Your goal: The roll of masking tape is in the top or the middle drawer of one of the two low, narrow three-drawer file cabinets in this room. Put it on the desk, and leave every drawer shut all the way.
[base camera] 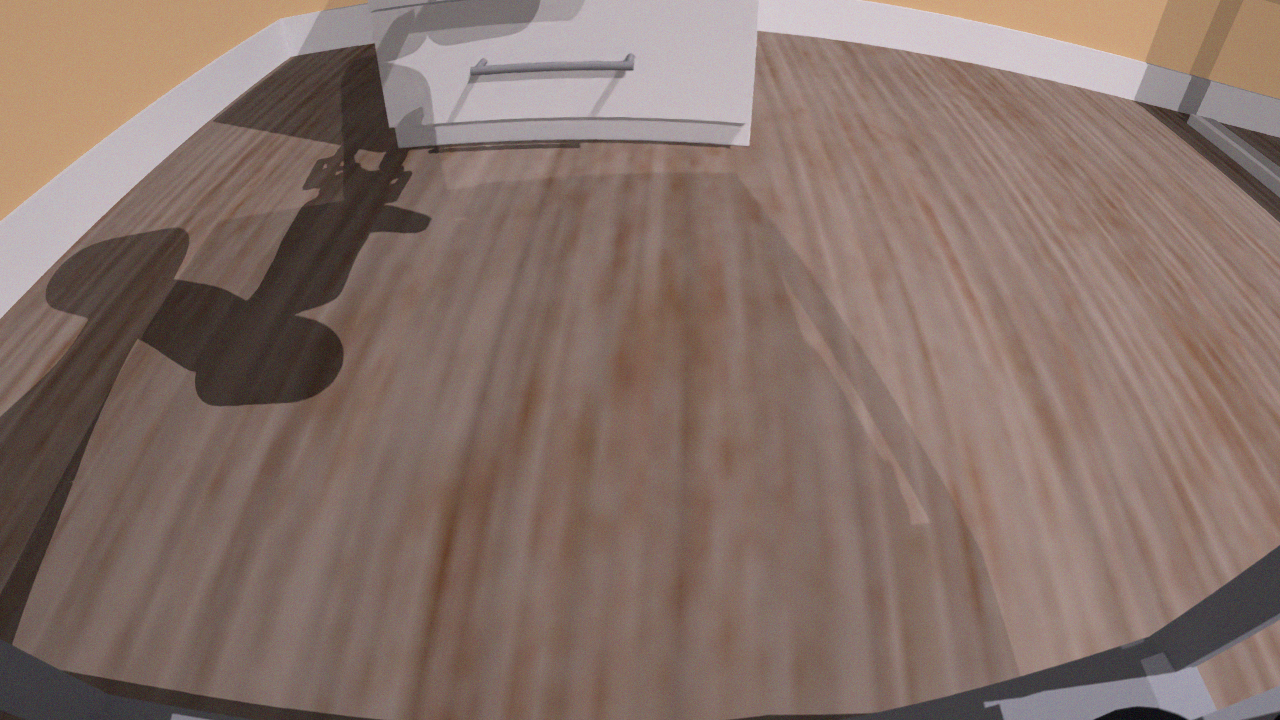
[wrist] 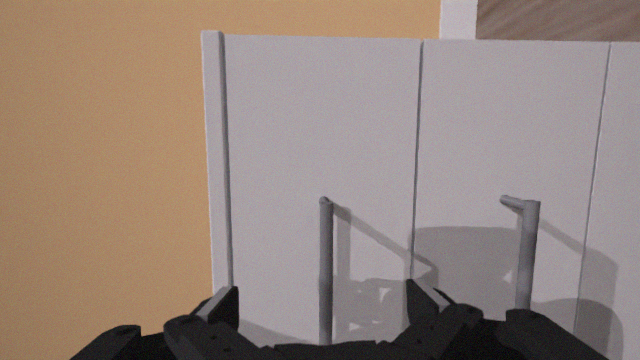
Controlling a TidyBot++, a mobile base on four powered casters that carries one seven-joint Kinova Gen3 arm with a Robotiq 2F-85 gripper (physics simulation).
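Observation:
A white file cabinet (base camera: 689, 89) (wrist: 280, 125) stands against the wall; the wrist view shows it turned sideways, its top edge at the left. The top drawer's grey bar handle (wrist: 325, 270) runs up and down there, with the middle drawer's handle (wrist: 529, 255) to its right. Both of these drawers look shut. The bottom drawer's handle (base camera: 552, 67) shows in the base camera view. My gripper (wrist: 323, 301) is open, its fingers on either side of the top handle in the wrist view, with nothing held. The masking tape and the desk do not show.
A tan wall (base camera: 80, 89) (wrist: 100, 150) with a white baseboard (base camera: 116, 152) (wrist: 458, 20) runs behind and left of the cabinet. A grey rail-like object (base camera: 1239, 147) lies at the far right. Shadows of the arm fall on the wooden floor (base camera: 680, 402).

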